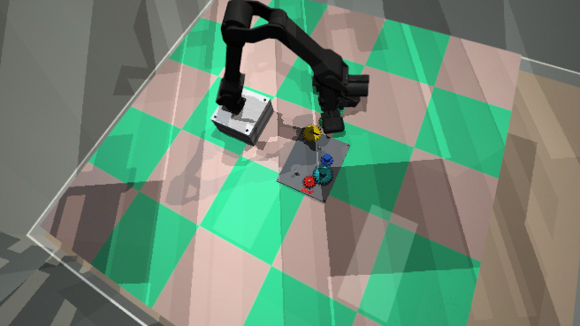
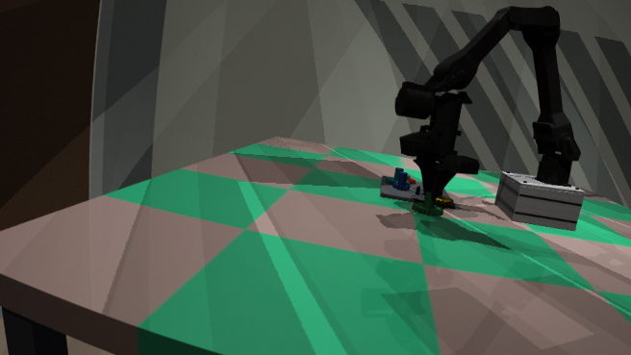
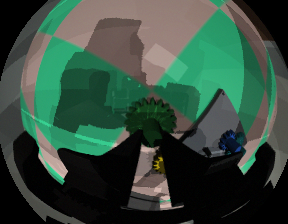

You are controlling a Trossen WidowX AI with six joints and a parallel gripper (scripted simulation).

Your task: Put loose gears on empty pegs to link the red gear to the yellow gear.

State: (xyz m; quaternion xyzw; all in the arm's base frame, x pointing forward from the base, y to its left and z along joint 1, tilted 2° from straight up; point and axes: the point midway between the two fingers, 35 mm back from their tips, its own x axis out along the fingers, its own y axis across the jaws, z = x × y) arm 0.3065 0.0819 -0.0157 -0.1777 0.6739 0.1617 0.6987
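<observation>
The blue gear is 140 mm to the right of my gripper tip, 40 mm ahead of it and 10 mm below it. From my gripper tip the other things lie so: green gear (10 mm below); yellow gear (70 mm to the right, 40 mm behind, 10 mm below); teal gear (190 mm to the right, 50 mm ahead, 10 mm below).
</observation>
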